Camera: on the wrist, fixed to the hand. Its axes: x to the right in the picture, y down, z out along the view.
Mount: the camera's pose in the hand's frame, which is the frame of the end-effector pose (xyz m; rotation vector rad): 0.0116 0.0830 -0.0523 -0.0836 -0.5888 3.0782
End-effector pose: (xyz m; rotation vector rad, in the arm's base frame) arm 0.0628 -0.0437 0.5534 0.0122 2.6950 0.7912
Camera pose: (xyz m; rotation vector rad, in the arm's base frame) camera 0.0284 0.0002 0.6349 -2.8970 0.1176 -0.5575
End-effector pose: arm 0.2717 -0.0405 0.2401 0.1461 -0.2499 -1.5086
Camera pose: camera 0.3656 -0.0502 0.2111 -0.5857 -0.4133 1.5626
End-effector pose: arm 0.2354 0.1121 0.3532 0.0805 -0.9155 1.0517
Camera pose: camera 0.2052 0.1885 0.2984 0.8119 0.4602 -1.7399
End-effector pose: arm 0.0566 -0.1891 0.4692 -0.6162 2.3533 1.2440
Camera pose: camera -0.0065 -0.1934 0.5451 -2.4226 -0.4534 -0.7088
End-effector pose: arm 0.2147 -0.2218 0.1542 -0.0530 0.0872 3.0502
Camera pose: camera 0.1973 -0.3064 0.1062 -0.4321 0.0361 -0.1034
